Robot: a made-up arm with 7 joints. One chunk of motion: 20 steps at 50 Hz.
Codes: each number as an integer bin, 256 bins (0 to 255) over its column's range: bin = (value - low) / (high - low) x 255, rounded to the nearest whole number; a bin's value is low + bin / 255 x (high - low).
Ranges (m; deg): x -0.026..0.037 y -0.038..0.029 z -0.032..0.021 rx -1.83..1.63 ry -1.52..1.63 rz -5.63..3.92
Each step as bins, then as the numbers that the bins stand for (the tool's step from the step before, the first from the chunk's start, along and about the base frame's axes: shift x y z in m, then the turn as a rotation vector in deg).
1 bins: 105 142 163 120 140 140
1 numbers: -0.00006 -0.00069 0.00188 -0.202 0.209 -0.387
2 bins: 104 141 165 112 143 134
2 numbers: -0.00031 -0.00095 0.00229 -0.310 0.246 -0.612
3 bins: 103 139 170 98 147 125
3 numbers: -0.00055 -0.00148 0.00333 -0.500 0.296 -0.949
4 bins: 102 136 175 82 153 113
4 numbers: -0.00080 -0.00227 0.00437 -0.717 0.370 -1.398
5 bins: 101 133 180 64 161 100
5 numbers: -0.00105 -0.00305 0.00541 -0.962 0.469 -1.885
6 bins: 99 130 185 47 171 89
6 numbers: -0.00154 -0.00384 0.00645 -1.192 0.592 -2.297
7 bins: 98 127 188 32 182 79
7 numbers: -0.00179 -0.00463 0.00707 -1.396 0.728 -2.671
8 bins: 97 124 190 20 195 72
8 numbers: -0.00204 -0.00542 0.00749 -1.559 0.889 -2.934
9 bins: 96 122 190 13 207 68
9 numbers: -0.00228 -0.00595 0.00749 -1.654 1.037 -3.083
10 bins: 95 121 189 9 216 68
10 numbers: -0.00253 -0.00621 0.00728 -1.708 1.148 -3.083
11 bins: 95 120 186 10 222 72
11 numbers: -0.00253 -0.00647 0.00666 -1.694 1.222 -2.934
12 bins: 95 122 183 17 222 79
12 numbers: -0.00253 -0.00595 0.00604 -1.599 1.222 -2.671
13 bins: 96 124 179 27 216 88
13 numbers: -0.00228 -0.00542 0.00520 -1.464 1.148 -2.334
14 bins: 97 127 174 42 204 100
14 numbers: -0.00204 -0.00463 0.00416 -1.260 1.000 -1.885
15 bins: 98 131 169 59 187 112
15 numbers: -0.00179 -0.00358 0.00313 -1.029 0.790 -1.435
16 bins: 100 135 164 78 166 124
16 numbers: -0.00129 -0.00253 0.00209 -0.772 0.531 -0.986
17 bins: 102 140 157 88 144 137
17 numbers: -0.00080 -0.00122 0.00063 -0.636 0.259 -0.499
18 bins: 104 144 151 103 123 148
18 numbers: -0.00031 -0.00016 -0.00062 -0.432 -0.001 -0.087
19 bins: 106 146 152 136 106 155
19 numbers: 0.00019 0.00036 -0.00041 0.015 -0.211 0.175
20 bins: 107 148 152 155 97 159
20 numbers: 0.00044 0.00089 -0.00041 0.273 -0.322 0.325
